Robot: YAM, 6 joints.
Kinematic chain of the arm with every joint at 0, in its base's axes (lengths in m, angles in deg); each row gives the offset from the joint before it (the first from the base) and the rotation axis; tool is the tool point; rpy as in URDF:
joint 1: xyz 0 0 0.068 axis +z
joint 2: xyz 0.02 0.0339 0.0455 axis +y
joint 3: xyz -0.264 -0.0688 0 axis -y
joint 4: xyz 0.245 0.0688 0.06 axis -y
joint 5: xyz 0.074 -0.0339 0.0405 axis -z
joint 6: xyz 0.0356 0 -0.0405 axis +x
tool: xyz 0 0 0 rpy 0 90 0
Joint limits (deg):
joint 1: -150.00..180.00
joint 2: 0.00..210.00
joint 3: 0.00..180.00
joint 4: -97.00..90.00
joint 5: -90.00..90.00
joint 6: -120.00..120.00
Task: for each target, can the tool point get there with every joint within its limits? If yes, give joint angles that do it. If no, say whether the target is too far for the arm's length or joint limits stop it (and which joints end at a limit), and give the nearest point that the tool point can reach.
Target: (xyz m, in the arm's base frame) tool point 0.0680 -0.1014 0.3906
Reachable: yes | joints -72.57 36.45 39.58 31.46 -75.76 -71.40
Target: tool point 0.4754 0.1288 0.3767
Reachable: yes | joints 12.71 129.24 143.72 -50.67 -36.28 32.79
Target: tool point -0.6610 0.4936 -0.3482
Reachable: no: too far | nearest point -0.4510 0.3368 -0.1979 | short by 0.302 m
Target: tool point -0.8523 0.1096 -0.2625
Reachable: no: too far | nearest point -0.5863 0.0754 -0.1424 | short by 0.294 m
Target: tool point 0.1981 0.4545 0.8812
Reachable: no: too far | nearest point 0.1397 0.3206 0.6455 | short by 0.277 m
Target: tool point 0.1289 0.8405 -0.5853
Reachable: no: too far | nearest point 0.0776 0.5061 -0.2666 | short by 0.465 m
